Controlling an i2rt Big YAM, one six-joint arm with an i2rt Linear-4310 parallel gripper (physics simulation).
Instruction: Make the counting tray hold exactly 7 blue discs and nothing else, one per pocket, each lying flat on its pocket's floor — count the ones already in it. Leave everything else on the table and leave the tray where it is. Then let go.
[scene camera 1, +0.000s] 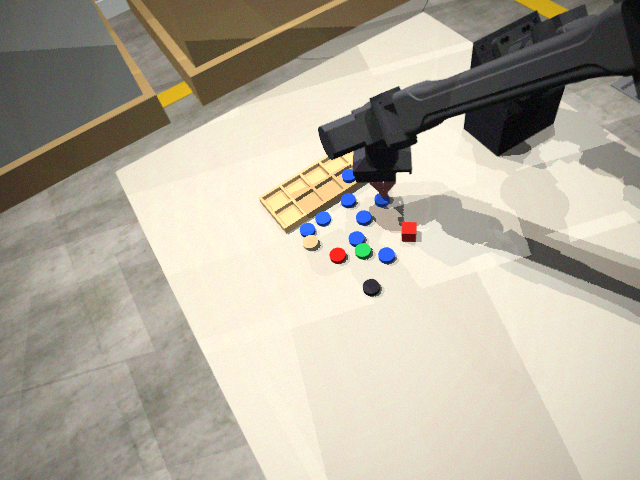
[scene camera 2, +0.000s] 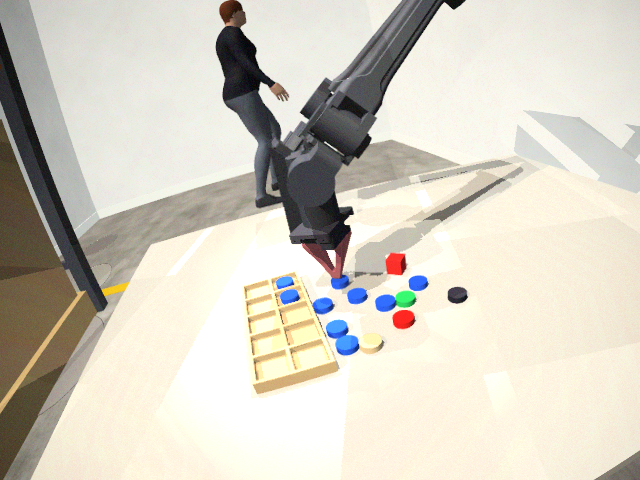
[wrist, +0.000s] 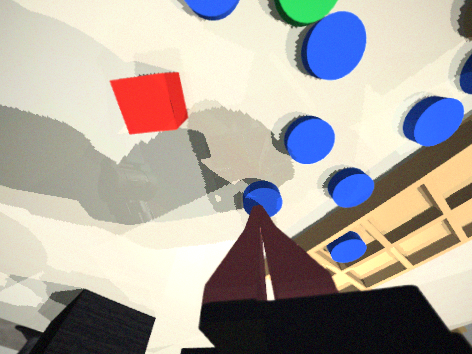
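Note:
The wooden tray (scene camera 1: 287, 228) (scene camera 2: 295, 381) (wrist: 395, 185) has two rows of pockets. Two blue discs, a first (scene camera 2: 284, 282) and a second (scene camera 2: 290, 296), lie in neighbouring pockets of one row at its far end in scene camera 2. My gripper (scene camera 1: 383, 195) (scene camera 2: 337, 275) (wrist: 258, 211) is shut and empty, its tips together at the top of a loose blue disc (scene camera 1: 382, 200) (scene camera 2: 340, 282) (wrist: 263, 196) on the table. Whether they touch it is unclear. Several other blue discs lie loose beside the tray, one (scene camera 1: 348, 200) (scene camera 2: 323, 305) (wrist: 353, 189) close to its long side.
A red cube (scene camera 1: 408, 231) (scene camera 2: 395, 263) (wrist: 150, 103), a green disc (scene camera 1: 362, 250) (scene camera 2: 405, 298) (wrist: 306, 7), a red disc (scene camera 1: 337, 255) (scene camera 2: 403, 319), a tan disc (scene camera 1: 310, 242) (scene camera 2: 371, 343) and a black disc (scene camera 1: 371, 287) (scene camera 2: 456, 295) lie on the table. A person (scene camera 2: 240, 64) stands behind it.

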